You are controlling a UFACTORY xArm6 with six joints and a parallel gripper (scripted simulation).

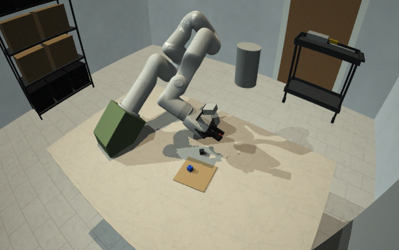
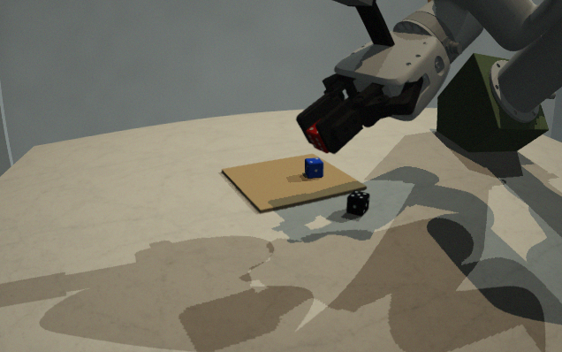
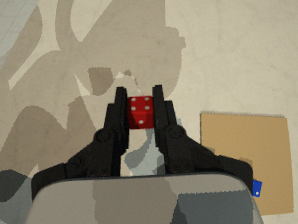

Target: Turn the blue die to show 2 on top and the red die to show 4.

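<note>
The black die is 10 cm below my hand, 5 cm to the right of it and 5 cm behind it. From my hand the other things lie so: blue die 15 cm to the right, 10 cm below, 2 cm behind; then tan mat 15 cm to the right, 11 cm below, 1 cm ahead; then red die 1 cm below, 1 cm ahead.
</note>
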